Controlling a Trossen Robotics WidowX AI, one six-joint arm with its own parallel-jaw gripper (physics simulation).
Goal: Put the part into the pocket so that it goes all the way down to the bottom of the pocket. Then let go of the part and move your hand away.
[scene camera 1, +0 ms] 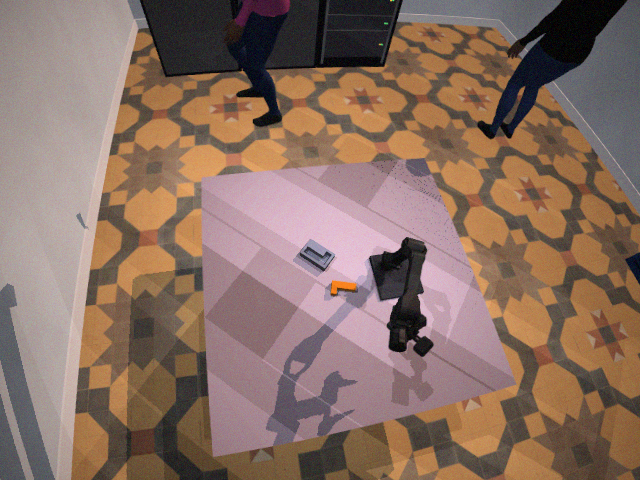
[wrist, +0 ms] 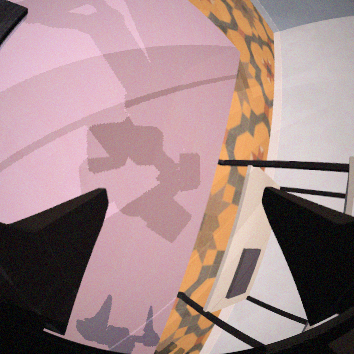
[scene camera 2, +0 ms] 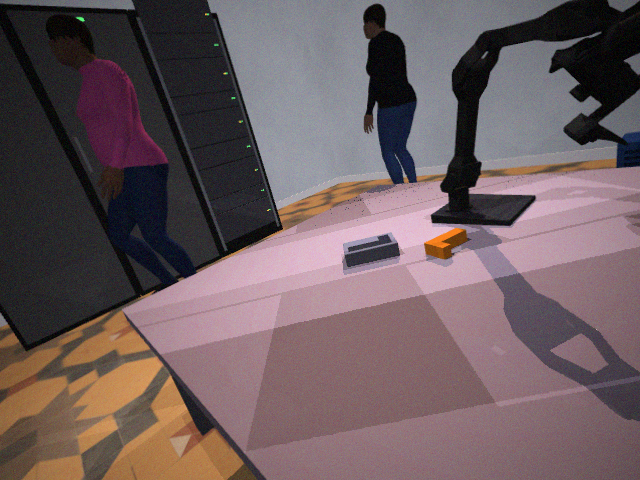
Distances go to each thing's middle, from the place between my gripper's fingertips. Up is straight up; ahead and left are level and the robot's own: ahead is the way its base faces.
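Scene:
Orange L-shaped part (scene camera 2: 440,247): 12 cm ahead of my hand, 19 cm below it, 36 cm to the right of it.

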